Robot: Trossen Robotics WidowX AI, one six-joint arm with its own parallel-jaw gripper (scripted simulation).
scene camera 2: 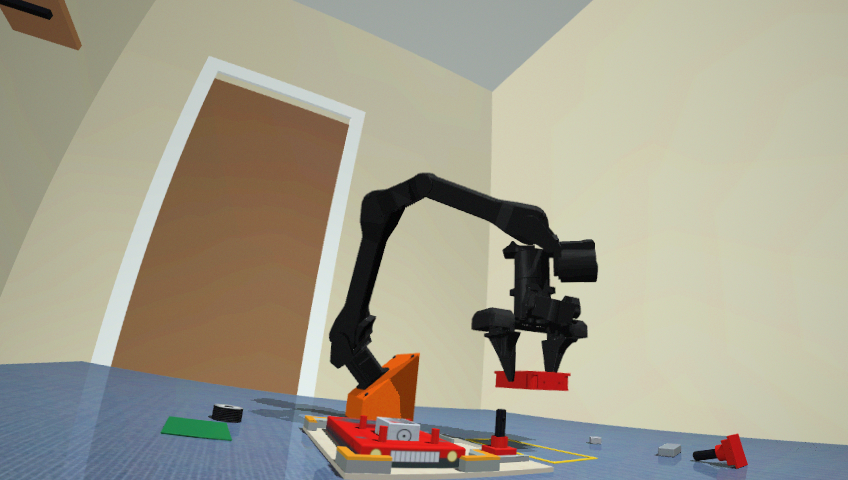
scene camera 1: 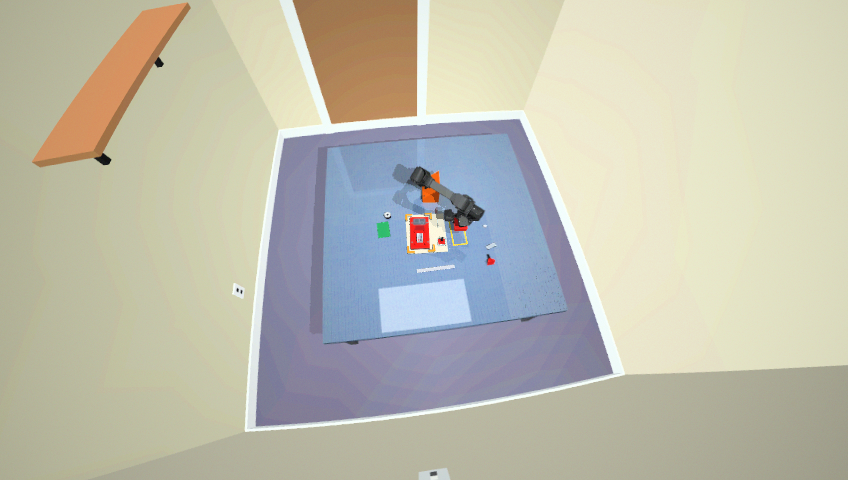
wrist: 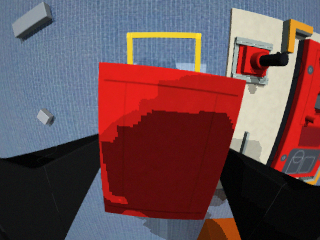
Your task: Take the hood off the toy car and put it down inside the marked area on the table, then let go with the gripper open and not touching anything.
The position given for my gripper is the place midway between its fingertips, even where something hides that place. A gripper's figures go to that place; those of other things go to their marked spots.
My gripper (scene camera 2: 531,382): 60 cm from the lens. A red hood (scene camera 2: 532,380) is 54 cm from the lens. A green pad (scene camera 2: 202,429): 49 cm from the lens. The marked spots on the red hood and the green pad are 41 cm apart.
